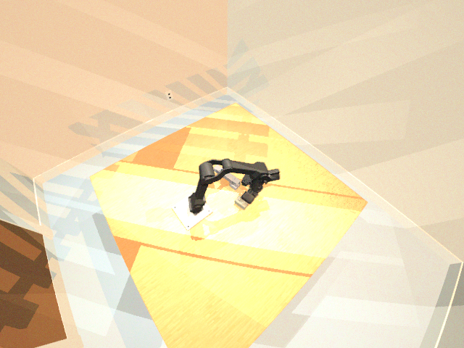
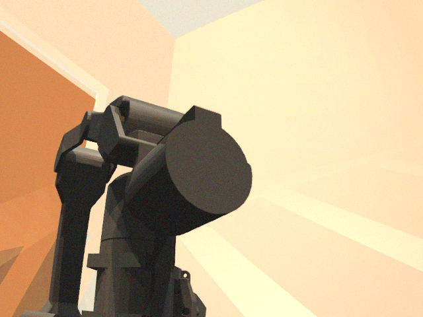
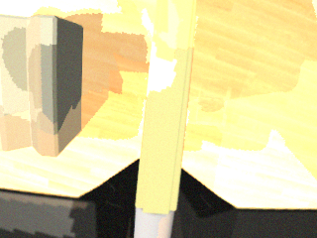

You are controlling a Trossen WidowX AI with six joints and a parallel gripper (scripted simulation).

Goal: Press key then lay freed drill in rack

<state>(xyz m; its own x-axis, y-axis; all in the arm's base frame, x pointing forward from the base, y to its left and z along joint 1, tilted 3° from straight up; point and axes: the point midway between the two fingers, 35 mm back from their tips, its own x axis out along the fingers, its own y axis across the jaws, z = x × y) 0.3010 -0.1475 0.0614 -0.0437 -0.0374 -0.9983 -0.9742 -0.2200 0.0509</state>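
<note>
The drill is 10 mm behind my gripper tip, 40 mm to the left of it and 30 mm above it. The rest, counted from my gripper tip: key (50 mm behind, 230 mm to the left, 10 mm above); grey block (80 mm behind, 20 mm to the left, 30 mm below).
</note>
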